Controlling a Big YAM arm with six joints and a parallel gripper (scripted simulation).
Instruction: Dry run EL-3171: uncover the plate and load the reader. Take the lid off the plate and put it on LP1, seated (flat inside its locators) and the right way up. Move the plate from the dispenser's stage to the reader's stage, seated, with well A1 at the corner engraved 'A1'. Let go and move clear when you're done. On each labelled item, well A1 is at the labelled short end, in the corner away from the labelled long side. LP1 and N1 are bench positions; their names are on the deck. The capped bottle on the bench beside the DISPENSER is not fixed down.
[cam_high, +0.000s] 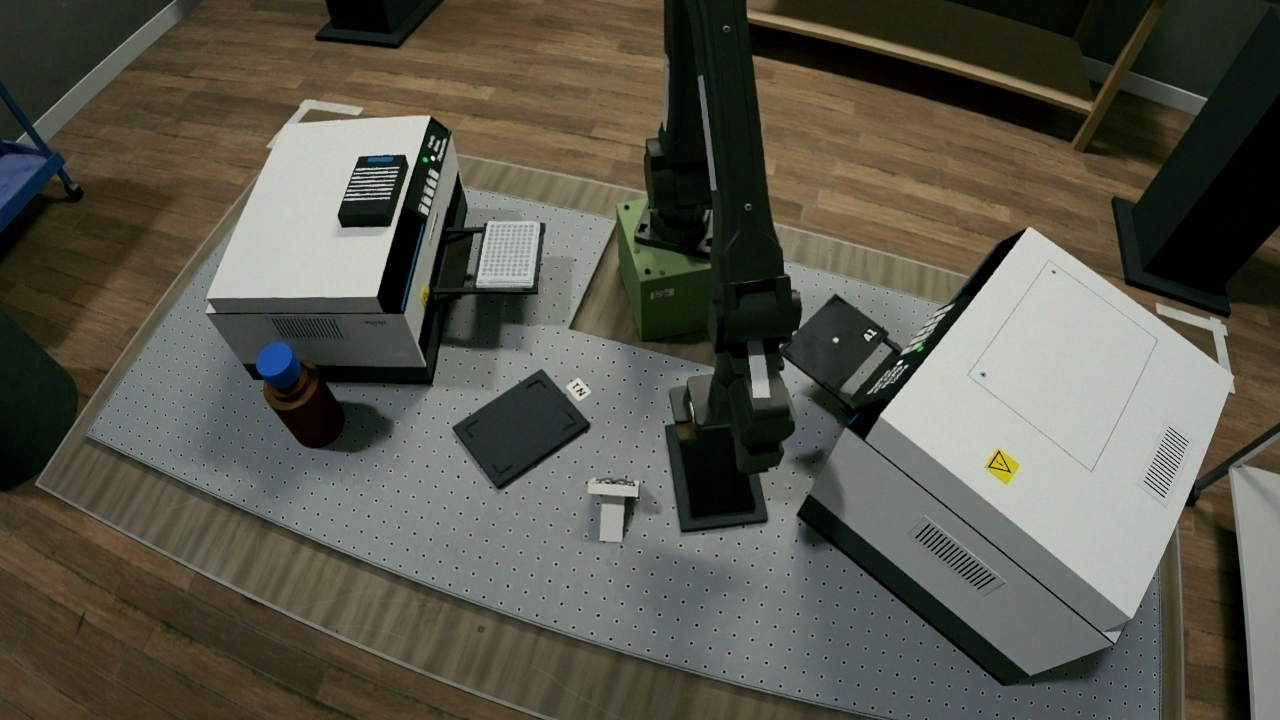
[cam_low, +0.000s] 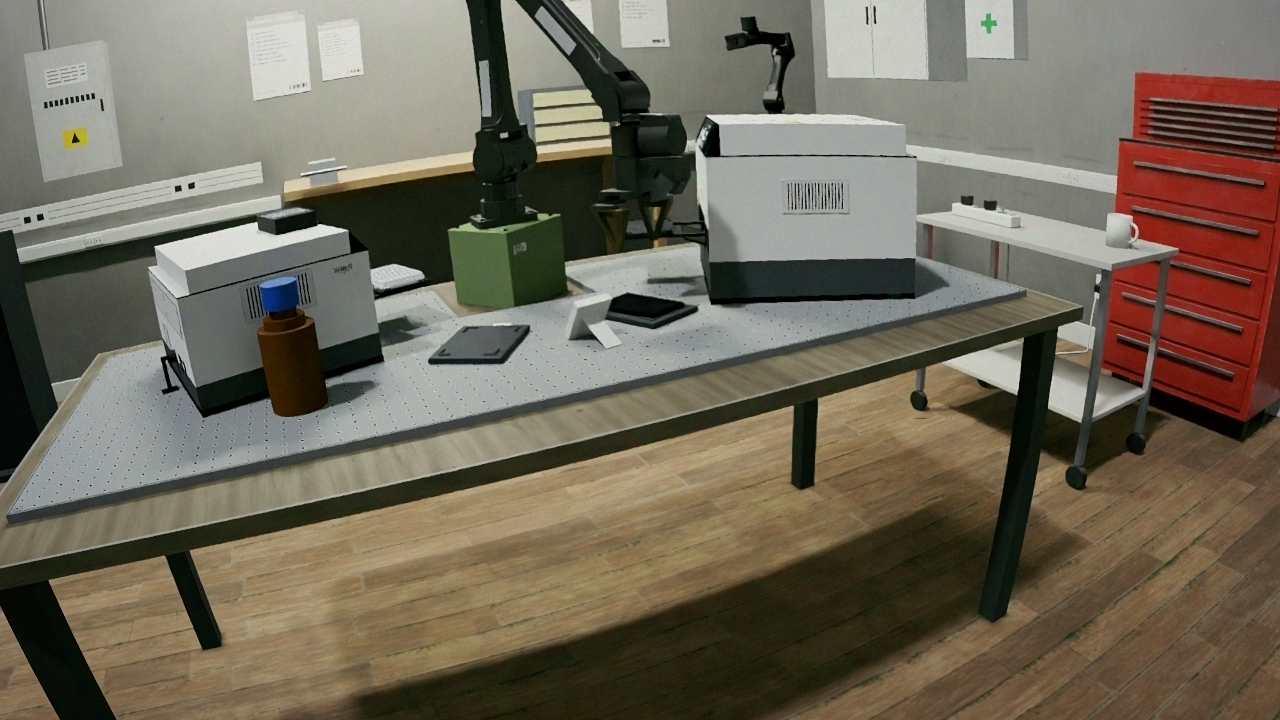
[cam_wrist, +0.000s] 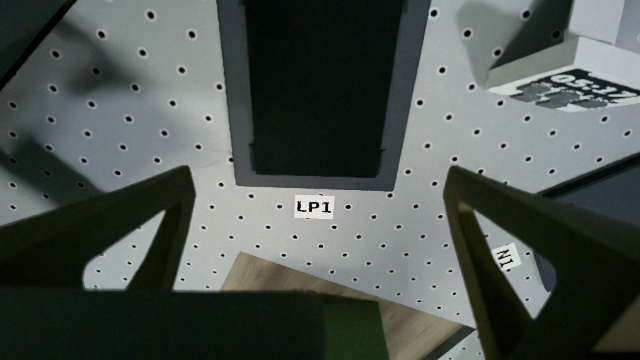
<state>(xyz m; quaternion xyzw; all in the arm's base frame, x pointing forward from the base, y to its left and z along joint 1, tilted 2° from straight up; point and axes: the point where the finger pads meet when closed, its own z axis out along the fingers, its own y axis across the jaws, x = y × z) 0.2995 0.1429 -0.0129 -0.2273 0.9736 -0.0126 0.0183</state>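
The well plate lies 220 mm behind my hand, 390 mm to the right of it and 40 mm below it. Round my hand: LP1 pad 120 mm below; then dark lid 110 mm below; then N1 nest 10 mm ahead, 290 mm to the right, 120 mm below.
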